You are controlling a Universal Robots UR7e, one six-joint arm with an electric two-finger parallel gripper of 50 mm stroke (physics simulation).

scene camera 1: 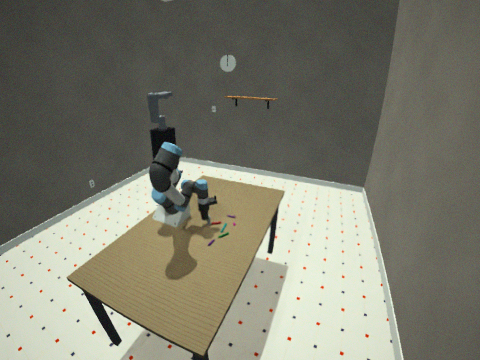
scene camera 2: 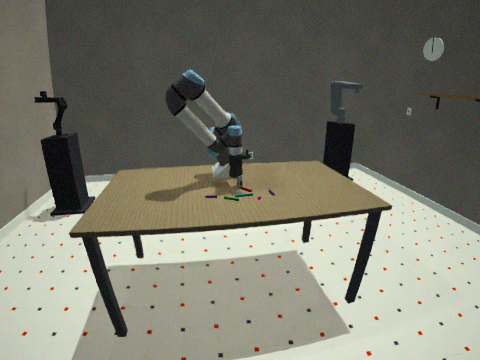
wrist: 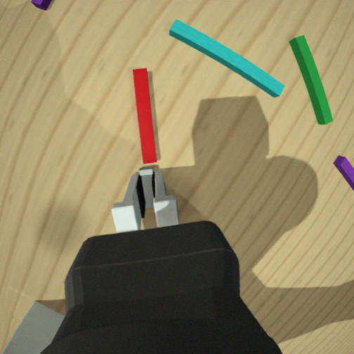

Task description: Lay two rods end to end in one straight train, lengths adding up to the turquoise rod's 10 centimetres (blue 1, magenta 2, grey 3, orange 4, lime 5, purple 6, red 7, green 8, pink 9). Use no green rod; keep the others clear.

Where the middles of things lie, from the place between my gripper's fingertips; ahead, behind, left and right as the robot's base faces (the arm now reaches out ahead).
My hand is 5 cm short of the red rod (wrist: 147, 143) and 3 cm to the right of it. Also, from my hand: green rod (wrist: 299, 46) (15 cm ahead, 8 cm to the right).
